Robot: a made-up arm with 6 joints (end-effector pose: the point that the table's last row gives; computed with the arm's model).
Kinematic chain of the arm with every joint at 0, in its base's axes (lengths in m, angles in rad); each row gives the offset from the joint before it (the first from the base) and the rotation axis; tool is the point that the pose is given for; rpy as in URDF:
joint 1: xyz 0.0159 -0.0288 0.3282 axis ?
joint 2: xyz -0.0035 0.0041 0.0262 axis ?
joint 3: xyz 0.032 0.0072 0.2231 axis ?
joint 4: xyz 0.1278 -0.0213 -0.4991 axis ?
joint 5: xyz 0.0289 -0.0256 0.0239 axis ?
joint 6: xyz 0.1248 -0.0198 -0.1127 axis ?
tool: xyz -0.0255 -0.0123 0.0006 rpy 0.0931 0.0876 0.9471
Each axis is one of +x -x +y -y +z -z.
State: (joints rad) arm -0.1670 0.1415 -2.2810 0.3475 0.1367 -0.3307
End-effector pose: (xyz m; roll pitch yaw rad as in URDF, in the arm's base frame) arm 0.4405 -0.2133 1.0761 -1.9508 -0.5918 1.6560
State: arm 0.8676 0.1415 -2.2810 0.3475 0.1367 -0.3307
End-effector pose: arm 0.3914 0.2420 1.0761 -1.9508 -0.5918 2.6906
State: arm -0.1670 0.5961 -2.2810 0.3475 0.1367 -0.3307
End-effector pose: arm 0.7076 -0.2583 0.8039 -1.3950 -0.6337 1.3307
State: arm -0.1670 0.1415 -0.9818 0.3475 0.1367 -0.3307
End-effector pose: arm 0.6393 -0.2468 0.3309 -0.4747 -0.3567 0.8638
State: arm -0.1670 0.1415 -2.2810 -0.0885 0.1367 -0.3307
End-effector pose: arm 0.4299 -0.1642 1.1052 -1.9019 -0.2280 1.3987
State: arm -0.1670 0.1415 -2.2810 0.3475 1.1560 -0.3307
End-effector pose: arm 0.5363 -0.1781 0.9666 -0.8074 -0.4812 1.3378
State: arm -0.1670 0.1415 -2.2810 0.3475 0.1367 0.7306
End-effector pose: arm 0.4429 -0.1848 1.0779 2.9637 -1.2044 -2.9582
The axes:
joint 1: +z
joint 2: +y
joint 3: +y
joint 4: -z
joint 5: +y
joint 6: -z

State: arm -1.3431 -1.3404 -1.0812 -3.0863 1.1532 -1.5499
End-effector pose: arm 0.0969 -0.1122 1.0206 -2.8139 0.2808 2.4998
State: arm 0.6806 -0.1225 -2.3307 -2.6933 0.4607 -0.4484
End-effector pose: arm 0.2182 0.2423 1.1179 3.1126 0.2185 -0.3424
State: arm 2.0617 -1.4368 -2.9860 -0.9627 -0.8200 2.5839
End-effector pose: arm 0.2285 -0.7385 0.2919 -1.2609 0.8657 -0.0601
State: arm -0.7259 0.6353 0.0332 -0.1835 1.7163 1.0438
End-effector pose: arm -0.1429 0.0364 0.0525 -3.1080 0.6821 2.5926
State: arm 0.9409 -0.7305 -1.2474 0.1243 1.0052 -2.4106
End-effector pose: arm 0.3196 0.2778 0.9303 0.2274 1.0623 -1.9130
